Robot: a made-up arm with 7 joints. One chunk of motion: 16 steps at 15 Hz.
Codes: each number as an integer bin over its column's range. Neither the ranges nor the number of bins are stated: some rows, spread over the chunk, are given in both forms.
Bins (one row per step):
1: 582 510 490 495 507 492
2: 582 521 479 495 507 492
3: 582 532 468 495 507 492
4: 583 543 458 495 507 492
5: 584 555 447 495 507 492
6: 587 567 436 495 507 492
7: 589 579 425 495 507 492
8: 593 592 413 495 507 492
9: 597 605 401 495 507 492
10: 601 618 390 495 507 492
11: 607 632 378 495 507 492
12: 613 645 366 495 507 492
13: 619 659 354 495 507 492
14: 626 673 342 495 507 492
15: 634 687 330 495 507 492
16: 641 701 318 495 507 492
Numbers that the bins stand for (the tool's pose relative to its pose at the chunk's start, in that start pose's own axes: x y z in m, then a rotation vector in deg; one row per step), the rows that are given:
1: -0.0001 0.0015 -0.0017 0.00 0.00 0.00
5: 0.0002 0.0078 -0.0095 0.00 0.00 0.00
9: 0.0017 0.0148 -0.0177 0.00 0.00 0.00
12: 0.0036 0.0204 -0.0241 0.00 0.00 0.00
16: 0.0070 0.0282 -0.0327 0.00 0.00 0.00
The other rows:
2: -0.0001 0.0030 -0.0037 0.00 0.00 0.00
3: -0.0001 0.0046 -0.0057 0.00 0.00 0.00
4: 0.0000 0.0061 -0.0075 0.00 0.00 0.00
6: 0.0005 0.0095 -0.0114 0.00 0.00 0.00
7: 0.0008 0.0111 -0.0134 0.00 0.00 0.00
8: 0.0012 0.0130 -0.0156 0.00 0.00 0.00
10: 0.0022 0.0166 -0.0197 0.00 0.00 0.00
11: 0.0029 0.0186 -0.0219 0.00 0.00 0.00
13: 0.0044 0.0224 -0.0262 0.00 0.00 0.00
14: 0.0052 0.0243 -0.0284 0.00 0.00 0.00
15: 0.0062 0.0263 -0.0305 0.00 0.00 0.00

